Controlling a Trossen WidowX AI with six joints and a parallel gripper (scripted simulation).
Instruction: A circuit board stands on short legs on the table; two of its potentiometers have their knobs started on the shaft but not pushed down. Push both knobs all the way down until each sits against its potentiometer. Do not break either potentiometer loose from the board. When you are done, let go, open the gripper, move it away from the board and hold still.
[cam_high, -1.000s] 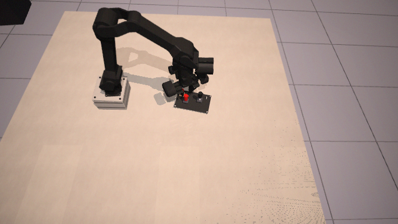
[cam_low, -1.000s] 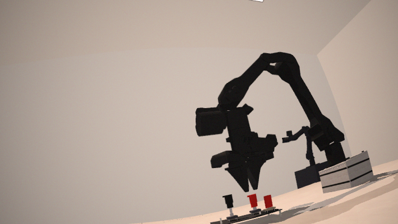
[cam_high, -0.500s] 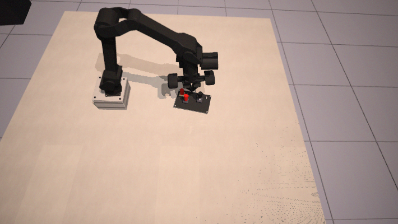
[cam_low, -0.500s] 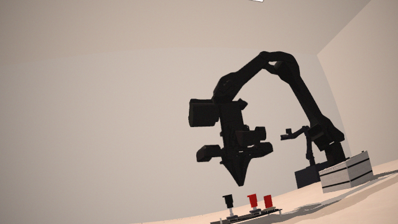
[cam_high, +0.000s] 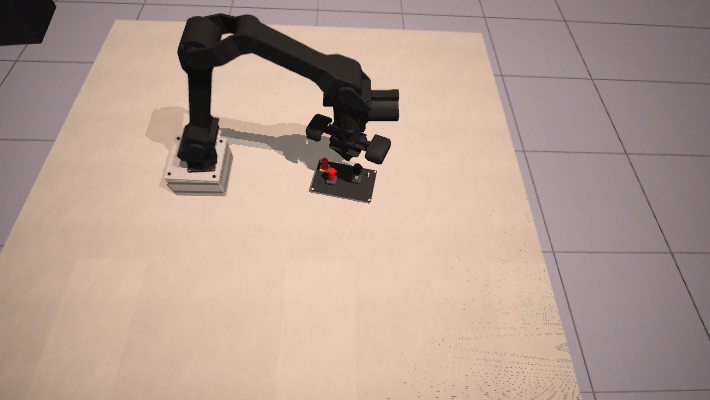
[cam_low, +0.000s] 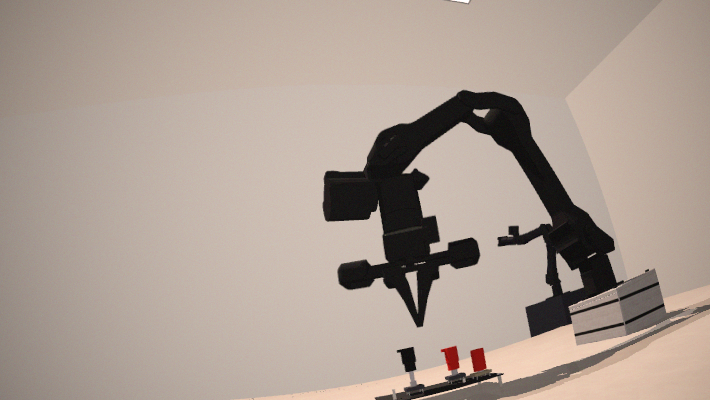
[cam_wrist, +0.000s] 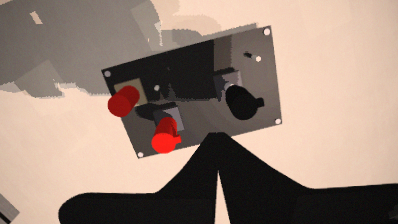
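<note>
Now: gripper tip 4 cm above the black knob and 2 cm short of it. From my gripper tip the other things lie so: red knob (5 cm below, 4 cm behind).
</note>
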